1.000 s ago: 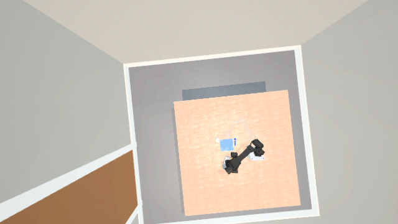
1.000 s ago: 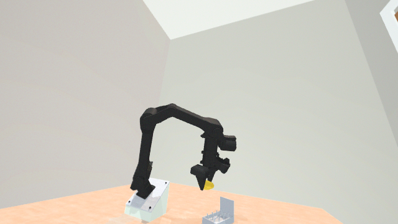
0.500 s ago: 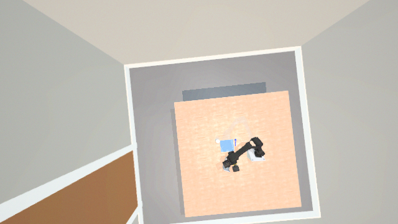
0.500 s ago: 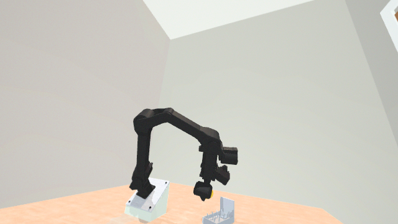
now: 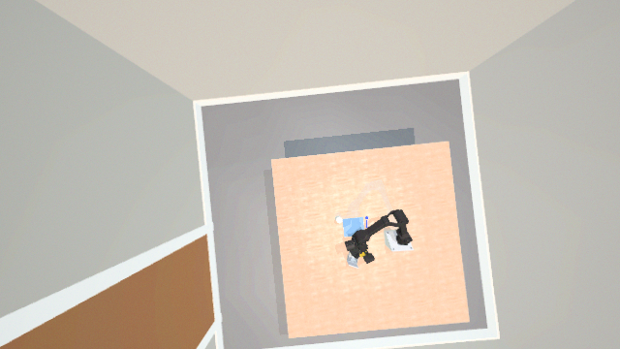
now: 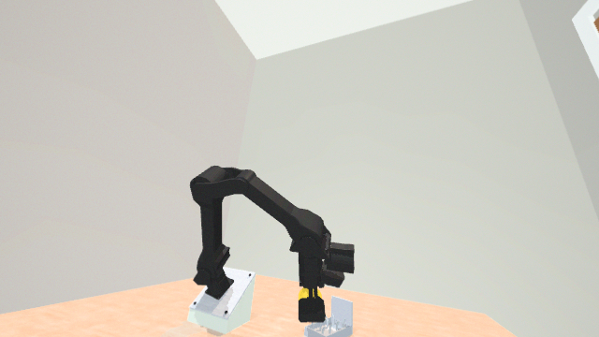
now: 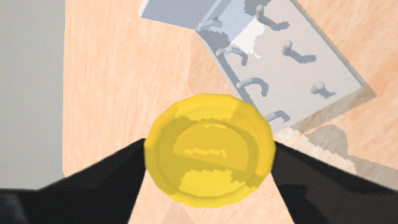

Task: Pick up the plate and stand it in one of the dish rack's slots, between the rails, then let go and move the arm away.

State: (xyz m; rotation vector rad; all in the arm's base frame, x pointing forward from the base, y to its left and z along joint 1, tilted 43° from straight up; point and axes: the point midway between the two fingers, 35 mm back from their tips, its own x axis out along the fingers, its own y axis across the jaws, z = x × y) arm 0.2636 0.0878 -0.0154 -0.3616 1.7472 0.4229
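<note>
Right now my gripper tip is 6 cm above the dish rack, 4 cm to the right of it and 4 cm short of it. Also, from my gripper tip: plate: 1 cm to the right, 1 cm above.
</note>
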